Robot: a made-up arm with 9 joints.
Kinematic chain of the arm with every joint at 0, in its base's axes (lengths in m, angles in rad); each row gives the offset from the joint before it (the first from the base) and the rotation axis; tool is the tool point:
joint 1: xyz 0 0 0.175 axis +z
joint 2: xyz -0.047 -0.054 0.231 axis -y
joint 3: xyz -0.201 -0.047 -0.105 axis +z
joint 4: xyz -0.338 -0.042 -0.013 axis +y
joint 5: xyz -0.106 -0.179 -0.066 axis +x
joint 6: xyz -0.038 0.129 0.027 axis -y
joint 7: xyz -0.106 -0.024 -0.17 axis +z
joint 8: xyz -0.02 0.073 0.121 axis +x
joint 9: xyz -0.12 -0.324 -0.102 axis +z
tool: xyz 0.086 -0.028 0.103
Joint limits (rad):
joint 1: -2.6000..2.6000
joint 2: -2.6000..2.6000
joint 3: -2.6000..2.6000
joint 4: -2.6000..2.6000
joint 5: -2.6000..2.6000
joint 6: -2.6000..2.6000
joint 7: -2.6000..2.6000
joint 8: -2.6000..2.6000
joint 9: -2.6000..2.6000
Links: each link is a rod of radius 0.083 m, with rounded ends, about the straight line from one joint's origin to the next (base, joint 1, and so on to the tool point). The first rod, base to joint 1, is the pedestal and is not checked.
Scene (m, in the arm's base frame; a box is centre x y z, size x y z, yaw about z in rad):
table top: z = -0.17
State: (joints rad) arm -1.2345 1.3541 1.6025 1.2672 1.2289 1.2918 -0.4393 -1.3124 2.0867
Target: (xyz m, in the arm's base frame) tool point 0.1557 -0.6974 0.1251
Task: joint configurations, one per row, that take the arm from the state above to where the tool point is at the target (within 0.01 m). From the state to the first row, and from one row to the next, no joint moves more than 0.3 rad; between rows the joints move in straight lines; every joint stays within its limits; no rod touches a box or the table.
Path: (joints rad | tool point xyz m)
1: -0.9828 1.4694 1.5730 1.1700 1.1674 1.3899 -0.4139 -1.2373 2.1005 | -0.6324 -0.0768 0.2097
2: -0.7311 1.5848 1.5434 1.0728 1.1059 1.4881 -0.3884 -1.1623 2.1143 | -0.5682 -0.3308 0.1464
3: -0.4794 1.7001 1.5139 0.9756 1.0444 1.5862 -0.3630 -1.0872 2.1280 | -0.3933 -0.5482 0.1079
4: -0.2276 1.8154 1.4844 0.8784 0.9829 1.6844 -0.3376 -1.0121 2.1418 | -0.1354 -0.6802 0.1001
5: 0.0241 1.9307 1.4549 0.7812 0.9213 1.7825 -0.3121 -0.9370 2.1556 | 0.1557 -0.6974 0.1251

